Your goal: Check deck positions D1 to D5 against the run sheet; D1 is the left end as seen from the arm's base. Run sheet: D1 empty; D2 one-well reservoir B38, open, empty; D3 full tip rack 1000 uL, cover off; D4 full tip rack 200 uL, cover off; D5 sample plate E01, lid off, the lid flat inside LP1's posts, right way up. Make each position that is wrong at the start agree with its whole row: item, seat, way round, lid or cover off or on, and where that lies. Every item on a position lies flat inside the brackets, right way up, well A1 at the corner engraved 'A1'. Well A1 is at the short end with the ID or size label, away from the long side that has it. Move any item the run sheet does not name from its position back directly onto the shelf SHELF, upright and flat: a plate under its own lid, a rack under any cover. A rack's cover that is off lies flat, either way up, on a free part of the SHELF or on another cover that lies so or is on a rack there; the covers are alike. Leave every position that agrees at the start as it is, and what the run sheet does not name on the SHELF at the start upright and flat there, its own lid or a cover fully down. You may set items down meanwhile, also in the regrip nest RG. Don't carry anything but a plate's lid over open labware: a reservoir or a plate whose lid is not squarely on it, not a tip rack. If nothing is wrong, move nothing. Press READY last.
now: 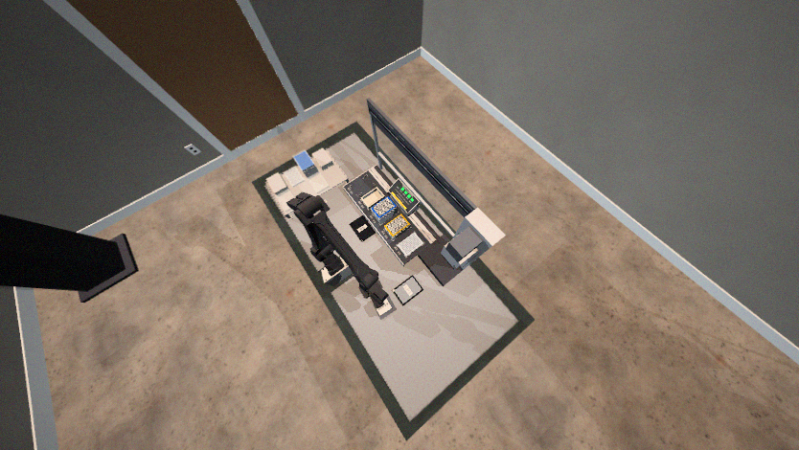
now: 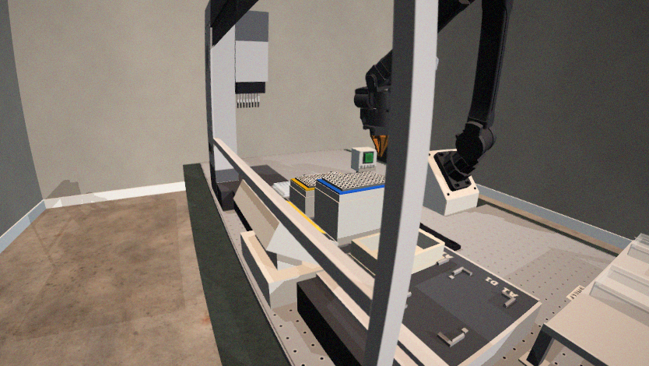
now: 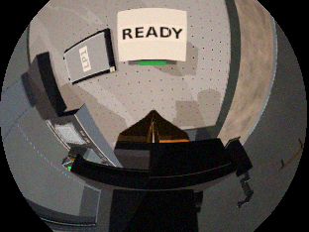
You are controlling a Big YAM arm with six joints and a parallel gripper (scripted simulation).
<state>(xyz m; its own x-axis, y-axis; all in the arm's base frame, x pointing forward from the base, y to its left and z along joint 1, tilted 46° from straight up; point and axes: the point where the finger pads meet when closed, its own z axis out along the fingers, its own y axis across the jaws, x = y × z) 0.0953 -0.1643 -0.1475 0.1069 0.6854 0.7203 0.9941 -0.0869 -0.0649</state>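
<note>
The ready button box is 10 mm behind my hand, 80 mm to the right of it and 40 mm below it. Round my hand: lid (150 mm ahead, 110 mm to the right, 90 mm below); then white sample plate (310 mm ahead, 80 mm to the left, 50 mm below); then yellow-rimmed tip rack (310 mm ahead, 200 mm to the left, 10 mm below).
</note>
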